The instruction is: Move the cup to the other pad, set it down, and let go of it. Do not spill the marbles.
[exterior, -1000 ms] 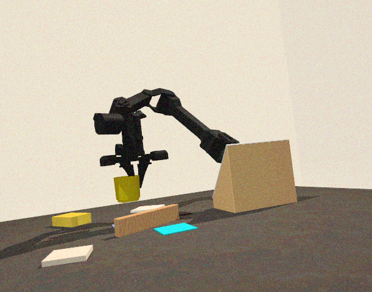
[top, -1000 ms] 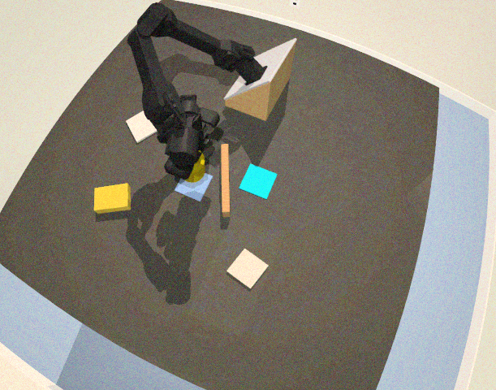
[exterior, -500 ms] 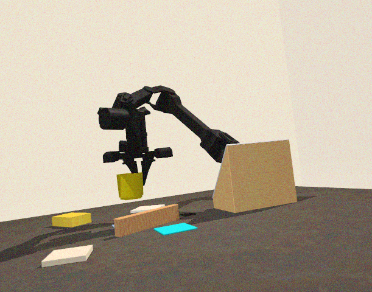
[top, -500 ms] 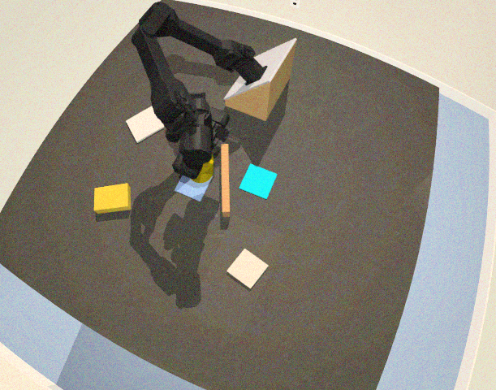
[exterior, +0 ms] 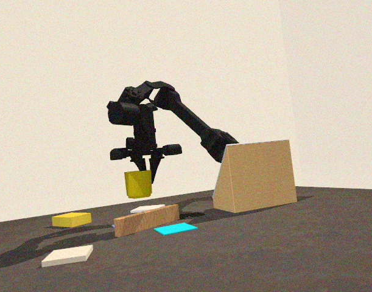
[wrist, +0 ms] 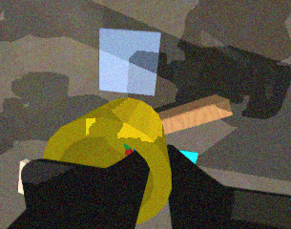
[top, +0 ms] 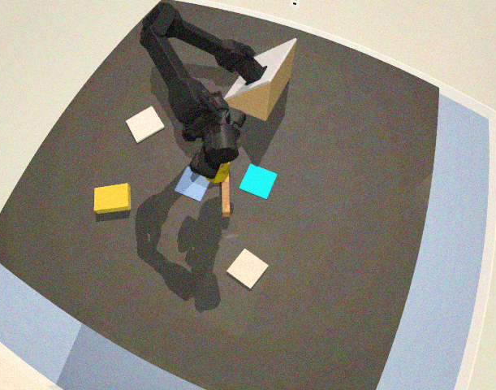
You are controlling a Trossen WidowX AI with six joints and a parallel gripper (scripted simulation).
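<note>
Now: gripper tip 120 mm above the cyan pad, 100 mm to the right of it and 20 mm past it. The rest, counted from my gripper tip: wooden bar: 100 mm below, 20 mm to the left, 10 mm ahead; then pale blue pad: 120 mm below, 70 mm to the right, 50 mm ahead; then yellow cup: 20 mm ahead.
</note>
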